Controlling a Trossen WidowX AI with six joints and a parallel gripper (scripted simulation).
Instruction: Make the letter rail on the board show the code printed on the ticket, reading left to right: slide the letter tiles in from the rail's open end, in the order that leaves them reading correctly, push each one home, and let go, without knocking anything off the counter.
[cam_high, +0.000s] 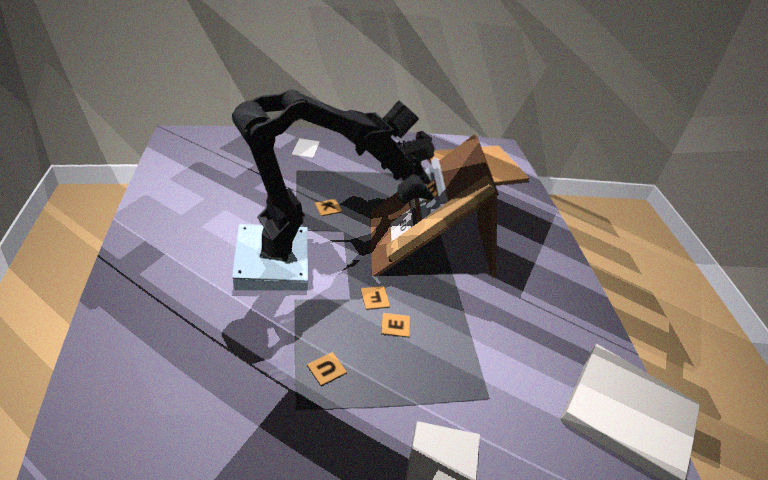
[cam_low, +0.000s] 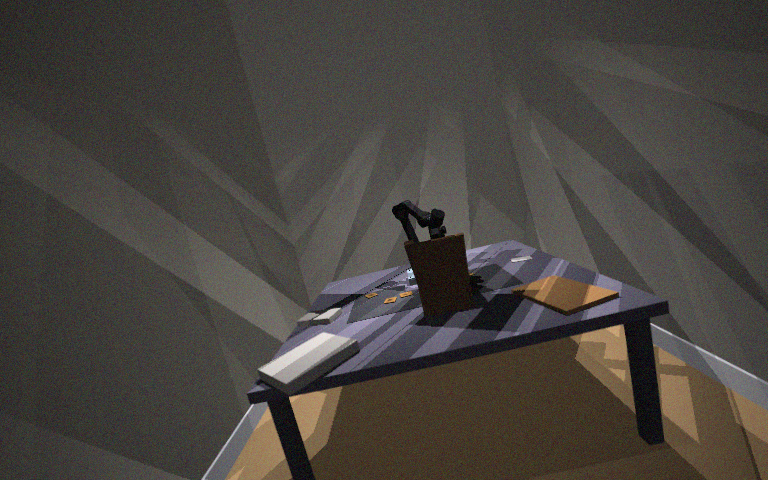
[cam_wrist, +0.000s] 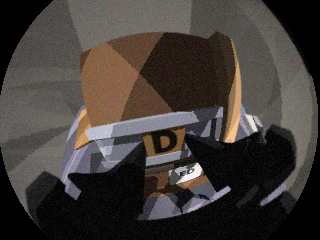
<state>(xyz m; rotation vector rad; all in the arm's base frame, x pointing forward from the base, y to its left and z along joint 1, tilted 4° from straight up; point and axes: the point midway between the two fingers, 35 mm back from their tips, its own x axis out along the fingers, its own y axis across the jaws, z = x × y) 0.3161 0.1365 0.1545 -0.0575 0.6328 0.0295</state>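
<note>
Right now the white ticket is 80 mm below my gripper tip, 60 mm behind it and 40 mm to the right of it. Round my gripper tip: white card 390 mm to the left, 350 mm behind, 160 mm below; flat wooden slab 390 mm to the left, 210 mm ahead, 160 mm below; dark grey mat 160 mm below, 150 mm behind, 100 mm to the right.
</note>
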